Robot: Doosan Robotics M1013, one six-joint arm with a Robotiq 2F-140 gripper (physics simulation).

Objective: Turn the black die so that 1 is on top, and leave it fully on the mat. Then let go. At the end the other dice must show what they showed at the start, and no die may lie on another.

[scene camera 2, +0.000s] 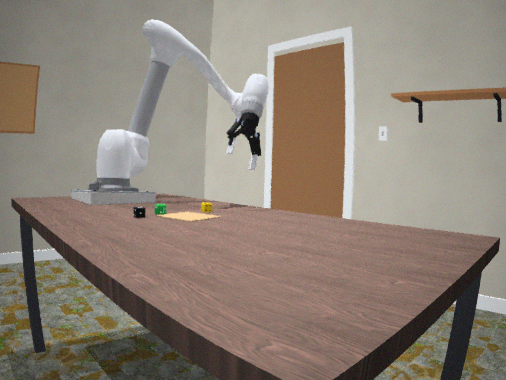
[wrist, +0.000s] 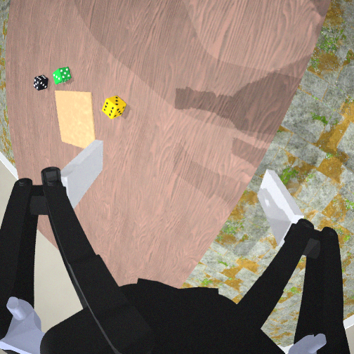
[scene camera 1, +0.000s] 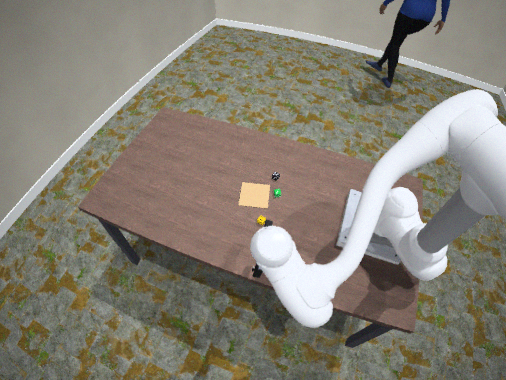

Labels:
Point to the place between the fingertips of my gripper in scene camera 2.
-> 240, 161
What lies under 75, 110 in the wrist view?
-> A tan mat.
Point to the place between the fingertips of my gripper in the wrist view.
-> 183, 168

